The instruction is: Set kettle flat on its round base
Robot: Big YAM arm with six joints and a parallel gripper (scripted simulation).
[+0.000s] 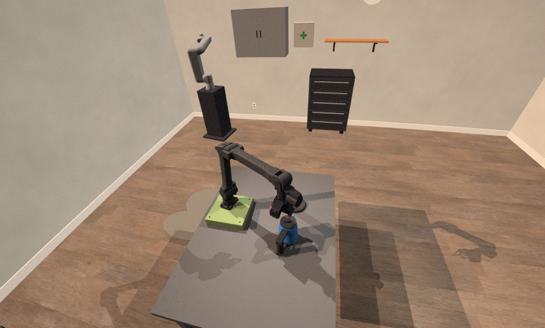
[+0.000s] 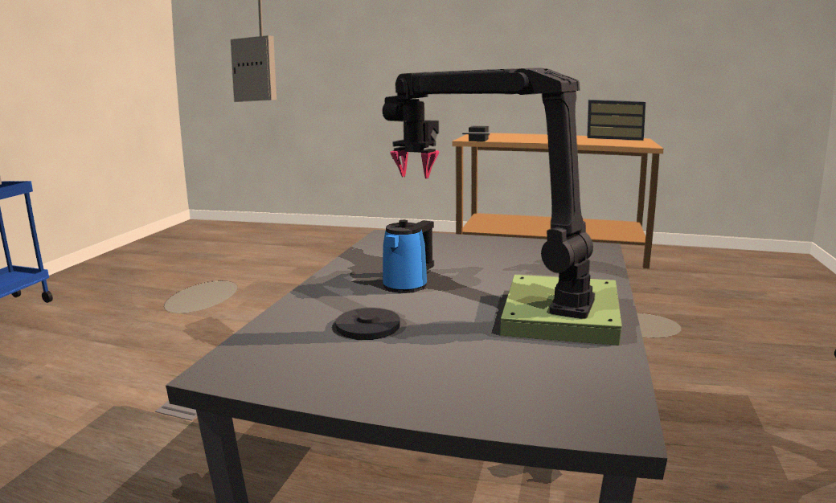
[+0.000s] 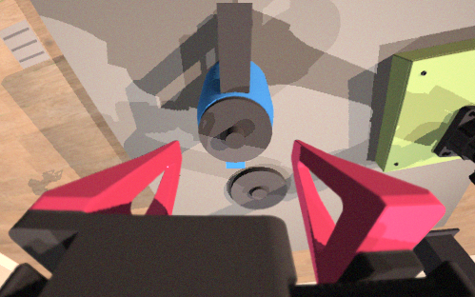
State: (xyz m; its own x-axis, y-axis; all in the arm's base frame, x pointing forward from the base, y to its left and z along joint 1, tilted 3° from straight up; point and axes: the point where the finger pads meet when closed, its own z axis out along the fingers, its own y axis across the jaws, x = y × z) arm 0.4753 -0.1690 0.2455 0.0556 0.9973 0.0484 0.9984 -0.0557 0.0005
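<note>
Right now my hand is 3 cm to the right of the blue kettle and 21 cm above it. The rest, counted from my hand: round black base: 4 cm behind, 34 cm to the left, 29 cm below.
</note>
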